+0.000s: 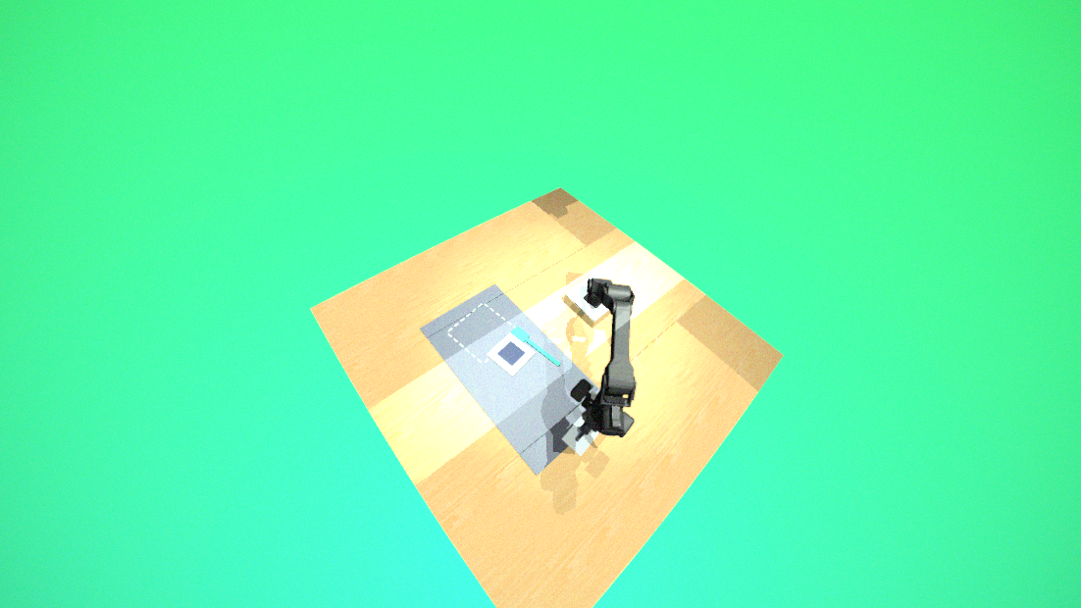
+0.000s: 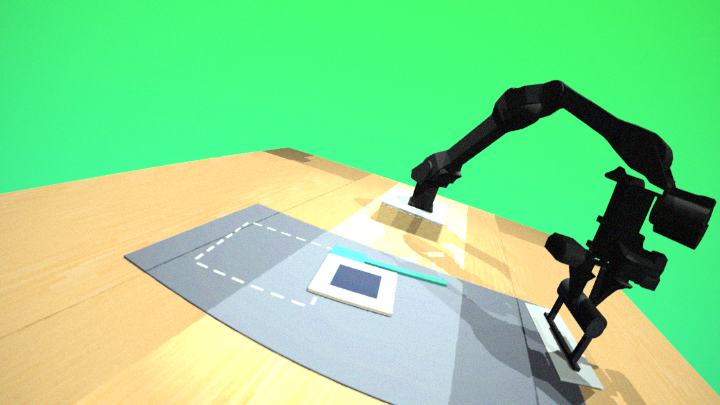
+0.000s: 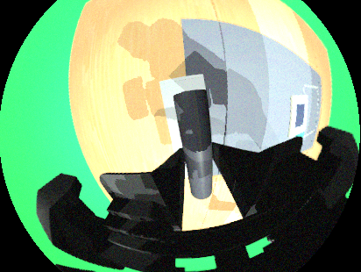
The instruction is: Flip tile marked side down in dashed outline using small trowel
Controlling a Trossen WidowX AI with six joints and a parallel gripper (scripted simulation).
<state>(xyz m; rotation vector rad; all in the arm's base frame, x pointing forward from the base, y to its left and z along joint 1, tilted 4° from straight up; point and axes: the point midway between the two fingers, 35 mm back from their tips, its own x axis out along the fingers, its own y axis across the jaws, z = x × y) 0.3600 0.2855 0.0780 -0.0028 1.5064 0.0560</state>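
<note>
Right now the small trowel is 2 cm ahead of my gripper tip and 3 cm below it. From my gripper tip the other things lie so: tile: 1 cm ahead, 35 cm to the right, 6 cm below; then thin teal strip: 7 cm behind, 33 cm to the right, 6 cm below; then grey mat: 4 cm ahead, 32 cm to the right, 8 cm below.
</note>
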